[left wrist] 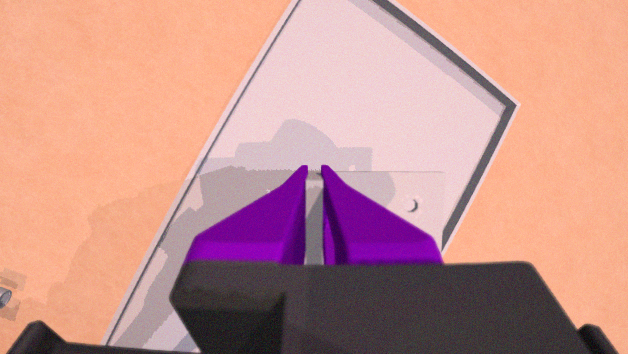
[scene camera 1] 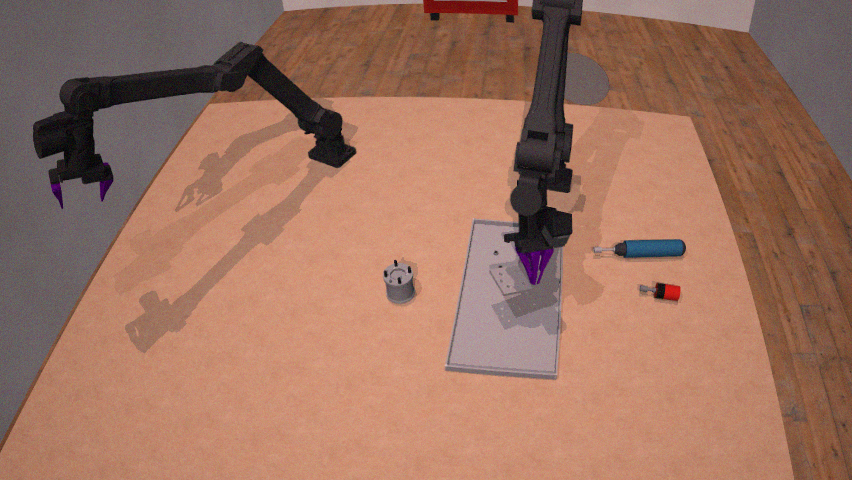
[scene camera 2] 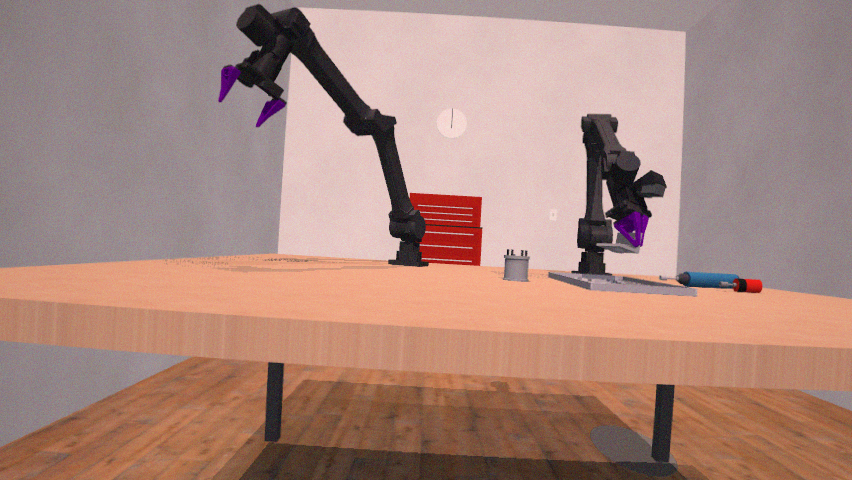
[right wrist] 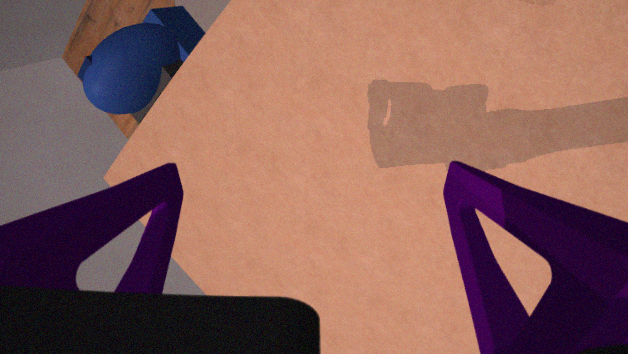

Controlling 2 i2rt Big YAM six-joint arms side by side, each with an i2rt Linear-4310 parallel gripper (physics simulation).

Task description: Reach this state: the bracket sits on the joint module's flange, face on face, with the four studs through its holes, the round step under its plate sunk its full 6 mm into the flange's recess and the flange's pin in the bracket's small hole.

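Where they show: left gripper, fingertip midpoint: [left wrist: 314, 176] [scene camera 1: 534, 283] [scene camera 2: 638, 246]; right gripper, fingertip midpoint: [scene camera 1: 81, 203] [scene camera 2: 238, 114] [right wrist: 313, 177]; left arm's base, origin of the base link: [scene camera 1: 549, 179]; right arm's base, origin of the base link: [scene camera 1: 332, 154] [scene camera 2: 408, 265].
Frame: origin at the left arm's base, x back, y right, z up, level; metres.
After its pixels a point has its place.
The grey bracket [scene camera 1: 506, 281] @(x -0.459, y 0.034, z 0.099 m) [scene camera 2: 617, 246] @(x -0.488, y 0.035, z 0.095 m) [left wrist: 314, 220] @(x -0.439, y -0.020, z 0.132 m) hangs in my left gripper [scene camera 1: 536, 282] @(x -0.453, y -0.022, z 0.099 m) [scene camera 2: 637, 245] @(x -0.453, y -0.022, z 0.099 m) [left wrist: 314, 176] @(x -0.453, y -0.022, z 0.099 m), which is shut on its upright web. Its plate, roughly level with holes showing, is in the air over the tray, apart from the joint module. The fingers hide part of it; the round step does not show. The grey joint module [scene camera 1: 400, 288] @(x -0.481, y 0.249, z 0.046 m) [scene camera 2: 516, 268] @(x -0.483, y 0.263, z 0.030 m) stands upright on the table, flange up, with dark studs and an open round recess. My right gripper [scene camera 1: 82, 203] @(x -0.669, y 0.892, z 0.338 m) [scene camera 2: 238, 114] @(x -0.669, y 0.892, z 0.338 m) [right wrist: 313, 177] @(x -0.669, y 0.892, z 0.338 m) is open and empty, high at the far left of scene camera 1.
The shallow grey tray [scene camera 1: 502, 373] @(x -0.615, y 0.004, z 0.009 m) [scene camera 2: 643, 289] @(x -0.615, y 0.008, z 0.008 m) [left wrist: 400, 100] @(x -0.554, y 0.020, z 0.004 m) lies right of the module; a small nut [scene camera 1: 495, 252] @(x -0.300, y 0.087, z 0.008 m) sits in it. A blue-handled tool [scene camera 1: 654, 248] @(x -0.230, y -0.288, z 0.035 m) [scene camera 2: 710, 279] @(x -0.239, y -0.278, z 0.024 m) and a red one [scene camera 1: 668, 291] @(x -0.354, y -0.325, z 0.030 m) [scene camera 2: 748, 285] @(x -0.360, y -0.321, z 0.019 m) lie right of the tray. A blue object [right wrist: 125, 67] shows past the table edge.
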